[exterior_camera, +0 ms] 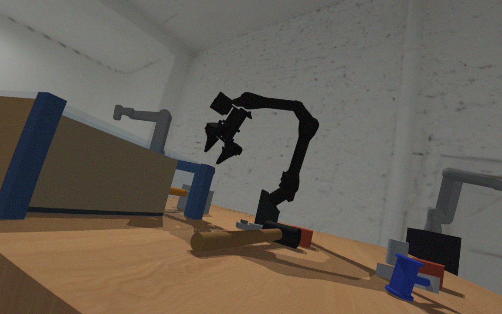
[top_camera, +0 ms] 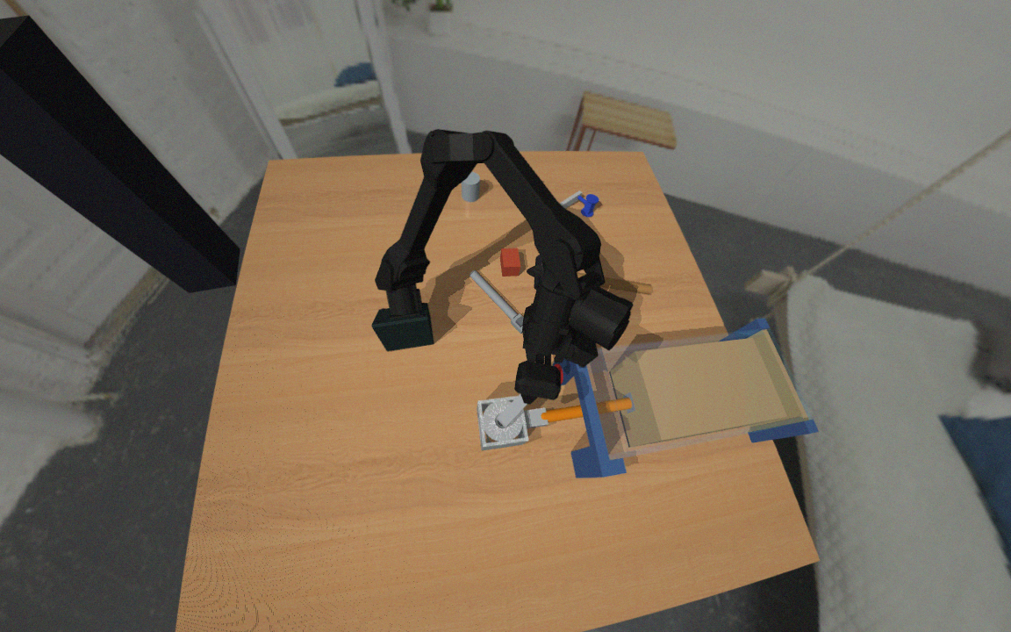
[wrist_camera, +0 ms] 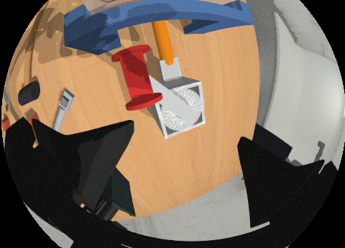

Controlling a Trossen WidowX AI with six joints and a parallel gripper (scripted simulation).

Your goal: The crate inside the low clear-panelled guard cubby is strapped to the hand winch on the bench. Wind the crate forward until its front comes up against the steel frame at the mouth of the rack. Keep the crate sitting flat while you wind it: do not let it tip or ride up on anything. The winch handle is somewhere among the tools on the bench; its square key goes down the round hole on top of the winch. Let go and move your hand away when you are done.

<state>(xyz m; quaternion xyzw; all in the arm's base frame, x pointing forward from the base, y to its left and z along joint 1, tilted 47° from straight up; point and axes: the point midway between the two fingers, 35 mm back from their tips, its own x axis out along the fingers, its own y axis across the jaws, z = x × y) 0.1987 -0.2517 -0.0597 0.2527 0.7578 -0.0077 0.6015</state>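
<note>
My gripper tip is 1 cm short of the red-knobbed winch handle and 10 cm above it. Also, from my gripper tip: winch 6 cm behind, 4 cm to the right, 18 cm below; then red knob 5 cm ahead, 2 cm to the left, 7 cm below; then blue steel frame 11 cm ahead, 5 cm to the right, 10 cm below.
</note>
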